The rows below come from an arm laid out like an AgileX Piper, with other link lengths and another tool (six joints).
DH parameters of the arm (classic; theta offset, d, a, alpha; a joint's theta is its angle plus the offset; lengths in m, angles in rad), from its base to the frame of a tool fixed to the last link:
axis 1: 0 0.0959 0 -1.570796
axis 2: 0.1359 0 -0.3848 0
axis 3: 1.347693 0 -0.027 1.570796
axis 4: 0 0.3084 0 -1.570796
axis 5: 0 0 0 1.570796
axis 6: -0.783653 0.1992 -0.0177 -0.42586
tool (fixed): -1.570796 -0.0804 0 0
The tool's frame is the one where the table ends.
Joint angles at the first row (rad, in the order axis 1, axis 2, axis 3, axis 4, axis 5, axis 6):
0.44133, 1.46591, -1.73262, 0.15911, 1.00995, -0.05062
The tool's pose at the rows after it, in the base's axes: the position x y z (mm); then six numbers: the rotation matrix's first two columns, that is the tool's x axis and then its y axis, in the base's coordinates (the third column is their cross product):
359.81 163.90 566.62 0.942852 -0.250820 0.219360 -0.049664 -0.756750 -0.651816
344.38 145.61 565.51 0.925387 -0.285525 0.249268 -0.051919 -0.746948 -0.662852
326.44 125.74 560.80 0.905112 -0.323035 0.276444 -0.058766 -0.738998 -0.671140
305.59 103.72 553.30 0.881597 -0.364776 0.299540 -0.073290 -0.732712 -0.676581
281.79 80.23 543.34 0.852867 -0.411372 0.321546 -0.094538 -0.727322 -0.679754
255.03 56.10 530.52 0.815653 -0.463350 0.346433 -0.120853 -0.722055 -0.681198
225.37 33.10 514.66 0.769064 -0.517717 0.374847 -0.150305 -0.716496 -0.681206
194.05 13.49 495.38 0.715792 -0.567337 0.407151 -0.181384 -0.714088 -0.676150
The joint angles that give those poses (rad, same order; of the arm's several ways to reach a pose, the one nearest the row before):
0.41795, 1.40985, -1.66790, 0.15628, 0.96389, -0.04966
0.39351, 1.34472, -1.58739, 0.15050, 0.91039, -0.04966
0.36457, 1.27223, -1.49586, 0.14374, 0.85727, -0.04964
0.32753, 1.19255, -1.39920, 0.13676, 0.81209, -0.04966
0.28156, 1.10595, -1.29939, 0.12847, 0.77337, -0.04965
0.22586, 1.01170, -1.19472, 0.11739, 0.73550, -0.04963
0.16195, 0.91014, -1.08629, 0.10394, 0.69810, -0.04988
0.09545, 0.80394, -0.97654, 0.08416, 0.66382, -0.05039

